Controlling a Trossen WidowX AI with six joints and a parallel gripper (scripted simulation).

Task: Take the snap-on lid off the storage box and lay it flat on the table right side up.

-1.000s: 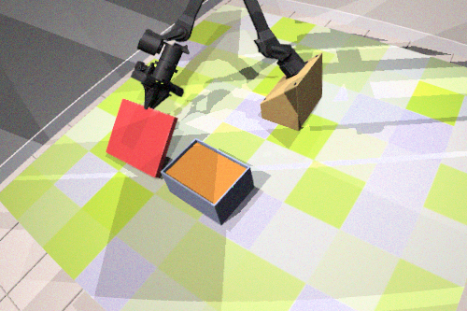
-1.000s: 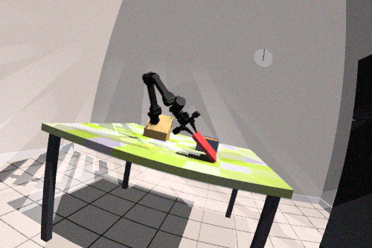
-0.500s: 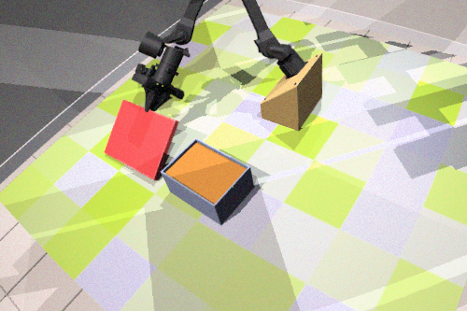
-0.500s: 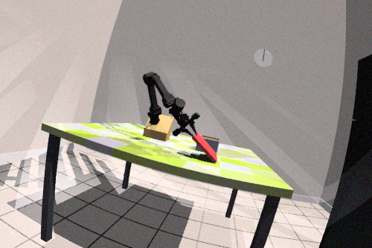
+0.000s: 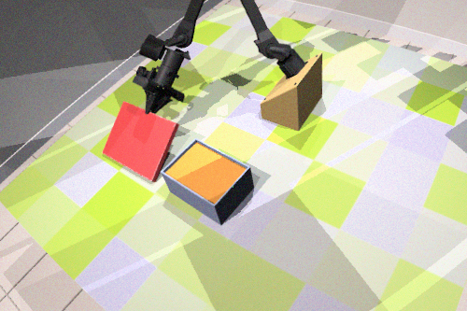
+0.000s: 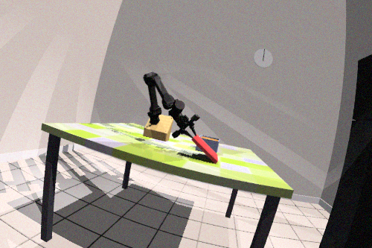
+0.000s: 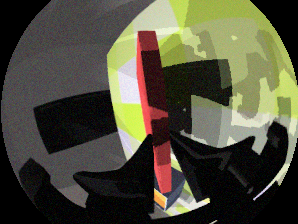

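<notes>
Right now my gripper tip is 70 mm short of the flat red lid, 40 mm above it and 10 mm to the right of it. From my gripper tip the other things lie so: box: 290 mm to the left, 50 mm below, 50 mm ahead.
</notes>
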